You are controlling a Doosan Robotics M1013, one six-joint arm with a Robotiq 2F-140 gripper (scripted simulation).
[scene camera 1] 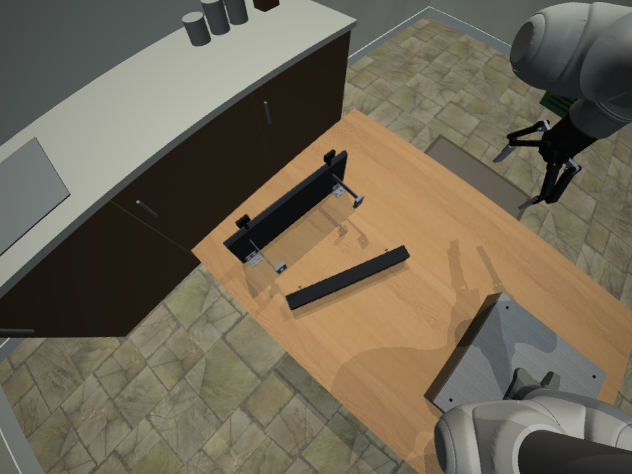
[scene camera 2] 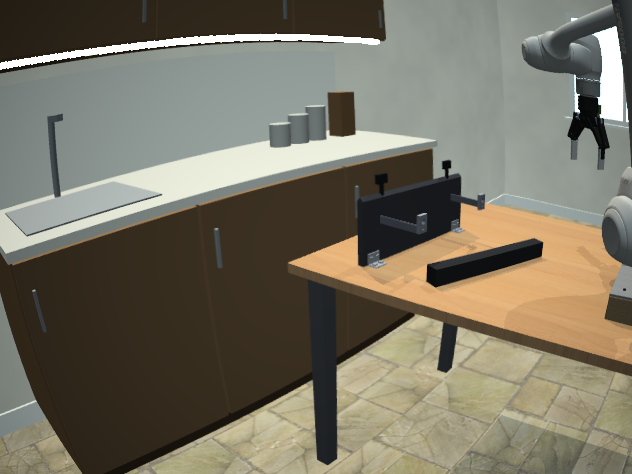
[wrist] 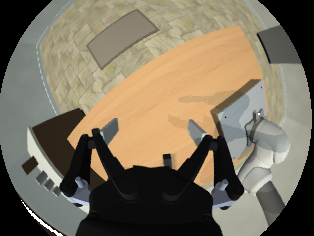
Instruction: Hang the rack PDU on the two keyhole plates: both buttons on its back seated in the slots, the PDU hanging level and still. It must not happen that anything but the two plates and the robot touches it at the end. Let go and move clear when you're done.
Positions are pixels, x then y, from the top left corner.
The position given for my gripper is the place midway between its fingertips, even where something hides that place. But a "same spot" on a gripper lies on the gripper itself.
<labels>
My gripper shows in scene camera 1 point(509, 183), in scene camera 2 and in the wrist view. The same spot on my gripper: point(scene camera 2: 599, 132) is point(wrist: 214, 171).
</labels>
